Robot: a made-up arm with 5 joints.
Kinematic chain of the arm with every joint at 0, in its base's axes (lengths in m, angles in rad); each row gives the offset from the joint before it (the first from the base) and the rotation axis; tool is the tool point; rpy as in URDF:
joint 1: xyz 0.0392 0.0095 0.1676 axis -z
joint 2: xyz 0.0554 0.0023 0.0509 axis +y
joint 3: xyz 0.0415 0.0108 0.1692 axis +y
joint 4: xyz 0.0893 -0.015 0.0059 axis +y
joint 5: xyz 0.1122 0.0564 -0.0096 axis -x
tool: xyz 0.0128 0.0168 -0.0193 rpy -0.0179 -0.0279 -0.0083
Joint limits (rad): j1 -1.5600..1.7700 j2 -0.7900..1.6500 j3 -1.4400..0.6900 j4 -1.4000..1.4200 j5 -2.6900..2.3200
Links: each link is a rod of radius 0.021 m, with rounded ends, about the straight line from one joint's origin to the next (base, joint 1, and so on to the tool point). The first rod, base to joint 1, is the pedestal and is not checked.
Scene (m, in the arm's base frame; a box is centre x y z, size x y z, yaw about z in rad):
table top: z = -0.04
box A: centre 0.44 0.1 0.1 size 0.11 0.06 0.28 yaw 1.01
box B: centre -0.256 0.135 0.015 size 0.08 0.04 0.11 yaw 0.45
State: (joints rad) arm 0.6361 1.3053 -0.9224 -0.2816 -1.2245
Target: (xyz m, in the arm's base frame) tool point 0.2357 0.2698 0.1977
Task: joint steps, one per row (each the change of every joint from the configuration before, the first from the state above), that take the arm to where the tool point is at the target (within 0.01 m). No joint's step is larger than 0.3 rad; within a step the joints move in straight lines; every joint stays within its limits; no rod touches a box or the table.
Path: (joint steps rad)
1: -0.2710 -0.2629 0.0768 0.1629 0.1434
2: -0.2709 -0.2629 0.0767 0.1628 0.1434
3: -0.2710 -0.2629 0.0768 0.1629 0.1435
4: -0.1669 0.0018 0.2182 0.1180 -0.0866
5: -0.1670 0.0018 0.2181 0.1180 -0.0866
6: -0.1670 0.0018 0.2182 0.1181 -0.0866

